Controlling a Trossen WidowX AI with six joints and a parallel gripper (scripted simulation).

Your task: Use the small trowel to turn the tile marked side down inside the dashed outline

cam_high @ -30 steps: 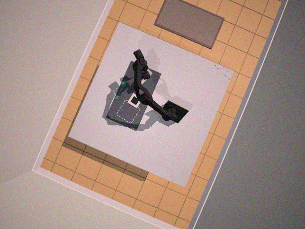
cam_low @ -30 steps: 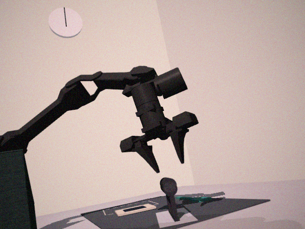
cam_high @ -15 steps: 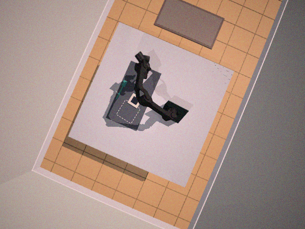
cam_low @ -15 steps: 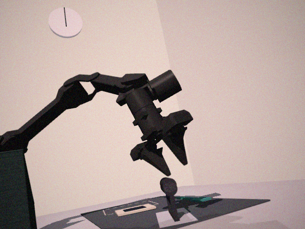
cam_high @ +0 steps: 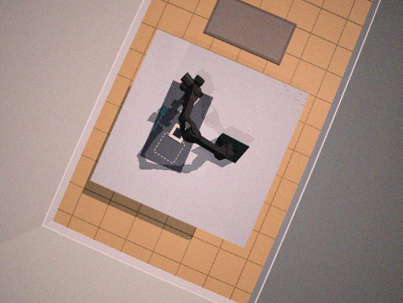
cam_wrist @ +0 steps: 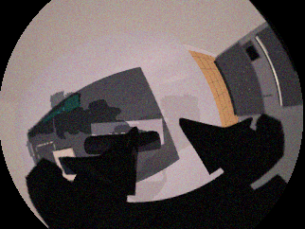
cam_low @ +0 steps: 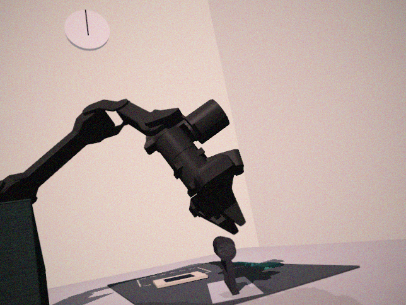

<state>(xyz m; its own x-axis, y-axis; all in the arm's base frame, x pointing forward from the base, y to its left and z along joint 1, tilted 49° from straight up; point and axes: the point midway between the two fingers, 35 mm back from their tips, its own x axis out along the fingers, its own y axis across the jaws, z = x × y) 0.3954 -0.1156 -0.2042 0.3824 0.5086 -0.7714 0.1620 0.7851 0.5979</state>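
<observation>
Now: gripper tip 80 mm to the right of the trowel, 60 mm above it and 10 mm past it. The rest, counted from my gripper tip: teal object: 260 mm to the left, 130 mm ahead, 90 mm below; then cream tile: 310 mm to the left, 90 mm below, 50 mm behind; then dark mat: 270 mm to the left, 120 mm below, 10 mm behind.
</observation>
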